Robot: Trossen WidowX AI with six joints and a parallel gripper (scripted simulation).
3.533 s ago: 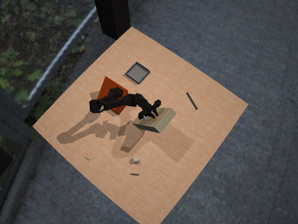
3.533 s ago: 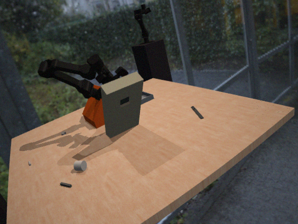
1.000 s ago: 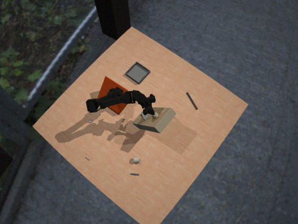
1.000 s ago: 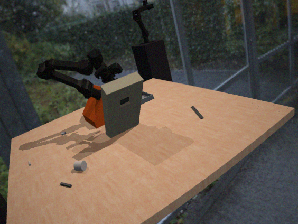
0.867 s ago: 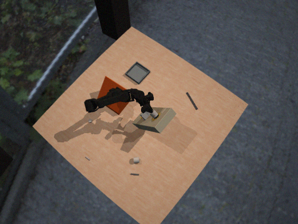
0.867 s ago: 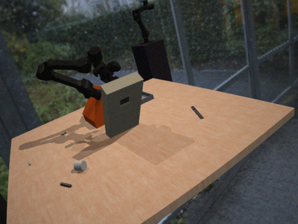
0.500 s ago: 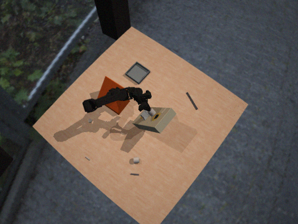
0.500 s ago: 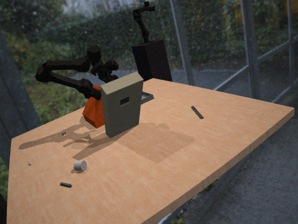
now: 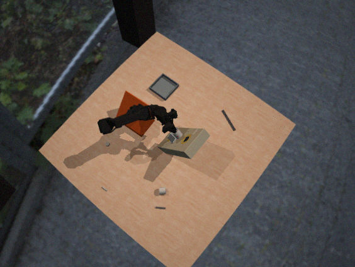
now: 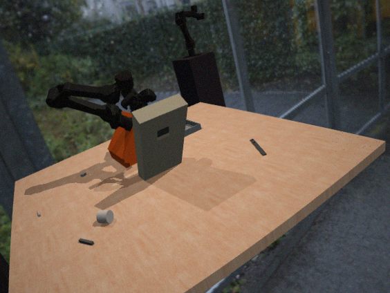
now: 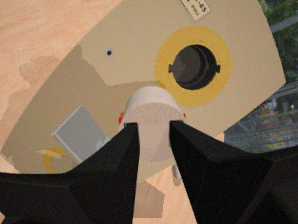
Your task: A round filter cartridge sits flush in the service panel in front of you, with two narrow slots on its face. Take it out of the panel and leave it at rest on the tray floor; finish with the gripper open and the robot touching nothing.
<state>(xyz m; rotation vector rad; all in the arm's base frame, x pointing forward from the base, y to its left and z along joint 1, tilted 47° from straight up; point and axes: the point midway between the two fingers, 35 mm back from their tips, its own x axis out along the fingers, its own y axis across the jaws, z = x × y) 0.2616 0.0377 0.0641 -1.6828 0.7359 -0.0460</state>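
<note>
Now: the round filter cartridge 10 mm below my gripper tip and 10 mm ahead of it. Also, from my gripper tip: grey tray 320 mm behind, 310 mm to the left, 220 mm below; then beige service panel 70 mm below, 40 mm ahead, 10 mm to the right.
</note>
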